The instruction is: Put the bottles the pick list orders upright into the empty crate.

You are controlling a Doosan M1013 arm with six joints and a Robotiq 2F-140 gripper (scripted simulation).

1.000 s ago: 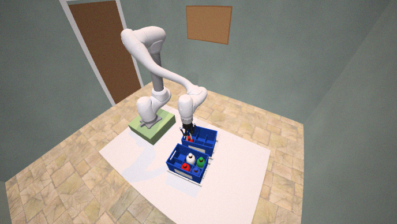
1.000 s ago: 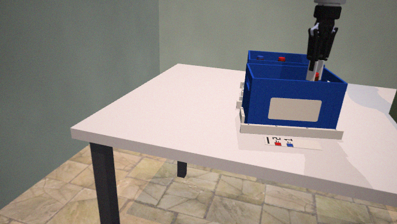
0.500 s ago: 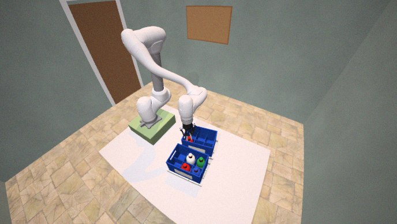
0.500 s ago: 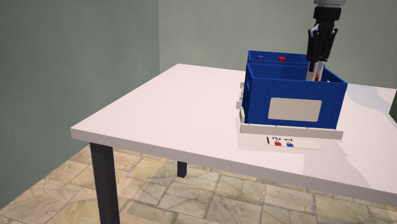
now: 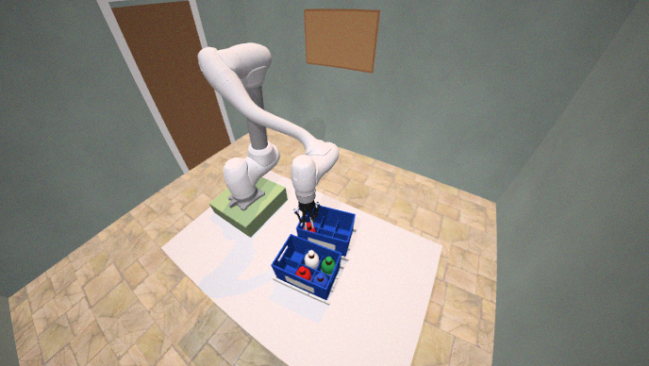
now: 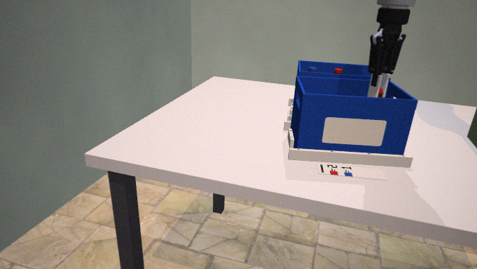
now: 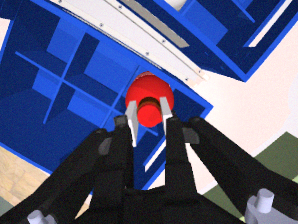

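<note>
Right now the red bottle is 14 cm ahead of my hand, 20 cm to the right of it and 9 cm below it. Round my hand: white bottle: 12 cm ahead, 11 cm to the right, 9 cm below; pick list: 2 cm ahead, 21 cm to the left, 17 cm below; green-label bottle: 20 cm ahead, 9 cm to the right, 9 cm below.
</note>
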